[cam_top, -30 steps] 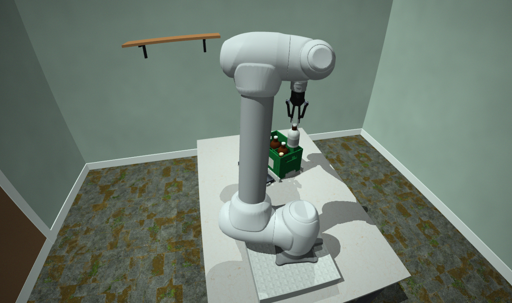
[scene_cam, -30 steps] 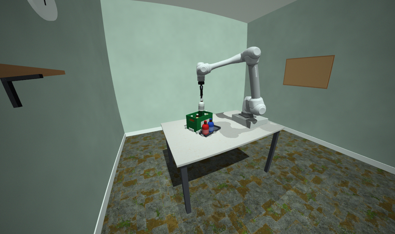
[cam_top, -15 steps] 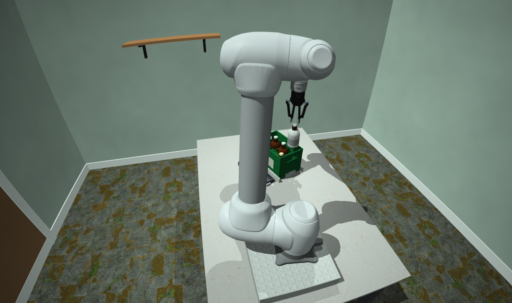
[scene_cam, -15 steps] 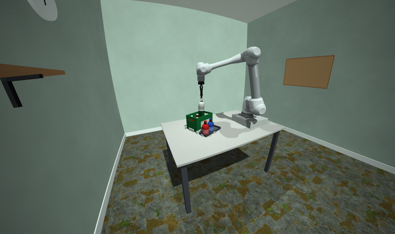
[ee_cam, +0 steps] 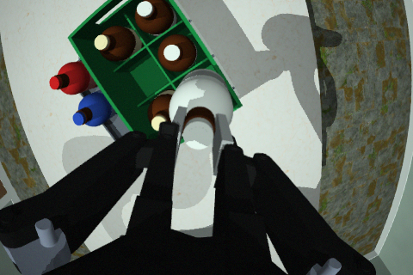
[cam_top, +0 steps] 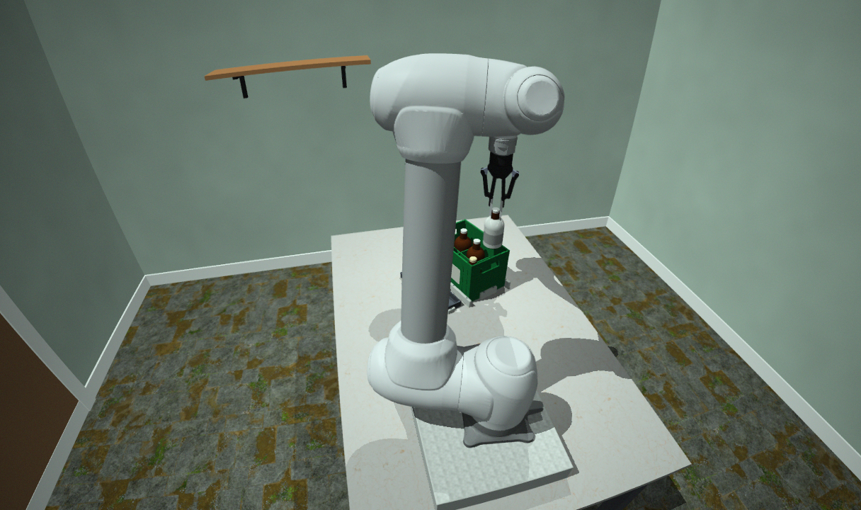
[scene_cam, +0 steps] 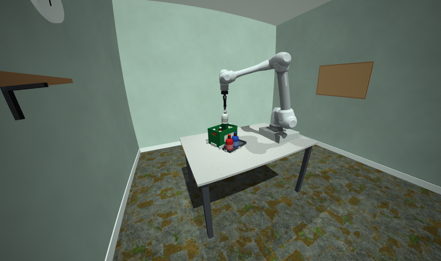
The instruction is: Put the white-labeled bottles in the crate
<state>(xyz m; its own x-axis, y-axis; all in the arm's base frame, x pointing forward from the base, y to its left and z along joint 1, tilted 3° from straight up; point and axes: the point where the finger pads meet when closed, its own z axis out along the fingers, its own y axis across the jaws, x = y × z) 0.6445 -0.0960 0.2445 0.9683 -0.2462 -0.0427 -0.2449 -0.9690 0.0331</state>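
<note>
Now: hand 9 cm above the white-labeled bottle. Round my hand: blue bottle: 3 cm behind, 24 cm to the left, 27 cm below; then red bottle: 5 cm ahead, 29 cm to the left, 27 cm below; then green crate: 5 cm ahead, 8 cm to the left, 27 cm below.
</note>
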